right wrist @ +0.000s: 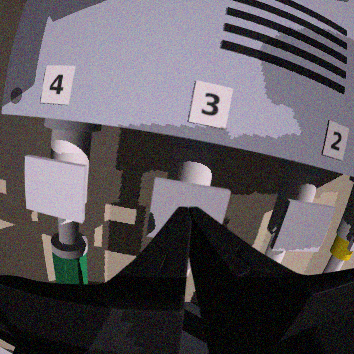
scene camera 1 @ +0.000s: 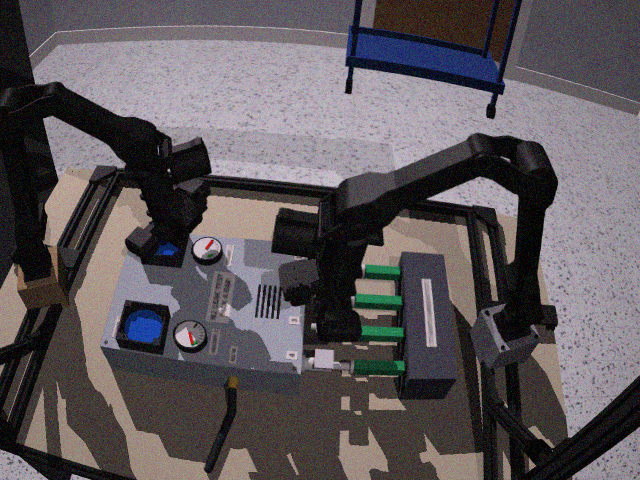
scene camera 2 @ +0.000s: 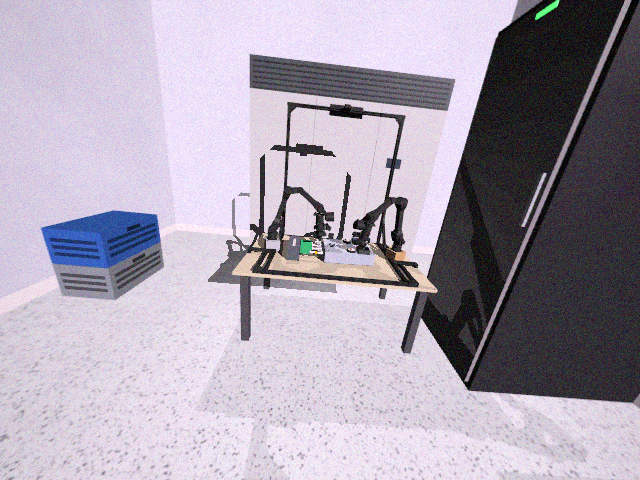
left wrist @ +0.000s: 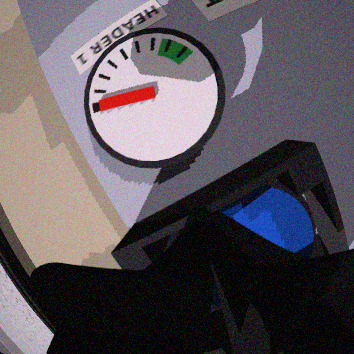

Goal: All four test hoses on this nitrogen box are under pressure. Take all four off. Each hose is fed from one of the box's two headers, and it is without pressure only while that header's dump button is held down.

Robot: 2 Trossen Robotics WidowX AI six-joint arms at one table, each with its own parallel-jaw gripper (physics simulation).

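Frame: origin at the left arm's base, x ahead, y left, z up, level; millimetres.
Seen in the pictures: left gripper, fingertip midpoint: [scene camera 1: 179,246] [left wrist: 206,218]; right gripper, fingertip midpoint: [right wrist: 186,216] [scene camera 2: 319,241]; left arm's base, link origin: [scene camera 1: 37,267] [scene camera 2: 396,250]; right arm's base, link origin: [scene camera 1: 511,324] [scene camera 2: 272,238].
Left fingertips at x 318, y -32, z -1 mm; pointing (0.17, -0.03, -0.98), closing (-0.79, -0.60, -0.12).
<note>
Pixels of each thing's top centre, then the offset from my left fingertips to it. "spot": a spot on its surface instead.
- far button, top centre: [left wrist: 246,255] [scene camera 1: 165,248] dx -29, dy +3, dz -1 mm
- Header 1 gauge, surface spot: [left wrist: 154,102] [scene camera 1: 204,248] spot: dx +46, dy -28, dz +12 mm
- dark block, surface spot: [scene camera 1: 428,324] spot: dx +371, dy -297, dz -2 mm
- port 3's grey collar, top centre: [right wrist: 187,214] dx +203, dy -235, dz -5 mm
- Port 4's collar, top centre: [right wrist: 51,189] [scene camera 1: 324,358] dx +176, dy -299, dz -5 mm
- hose, surface spot: [right wrist: 69,268] spot: dx +234, dy -320, dz -18 mm
- black hose with a brass end, surface spot: [scene camera 1: 231,383] spot: dx +21, dy -288, dz -33 mm
The grey nitrogen box [scene camera 1: 237,329] [scene camera 2: 349,256] has two blue dump buttons. My left gripper [scene camera 1: 162,238] [left wrist: 206,218] [scene camera 2: 364,245] is shut, with its tips down on the far button [scene camera 1: 168,250] [left wrist: 277,218]. The Header 1 gauge [scene camera 1: 207,250] [left wrist: 154,102] has its red needle at the low end. The near button [scene camera 1: 144,327] is free. Four green hoses [scene camera 1: 382,271] [scene camera 1: 378,301] [scene camera 1: 382,333] [scene camera 1: 379,367] run from a dark block [scene camera 1: 428,324] toward the box. My right gripper [scene camera 1: 329,329] [right wrist: 186,216] [scene camera 2: 320,235] is shut and empty, with its tips against port 3's grey collar [right wrist: 165,197]. Port 4's collar [right wrist: 56,187] and hose [right wrist: 69,268] lie beside it.
A black hose with a brass end [scene camera 1: 231,383] lies in front of the box. A black frame [scene camera 1: 475,224] rims the table. A blue cart [scene camera 1: 423,57] stands behind the table. Scene camera 2 shows a blue crate [scene camera 2: 118,238] and a black cabinet [scene camera 2: 509,214].
</note>
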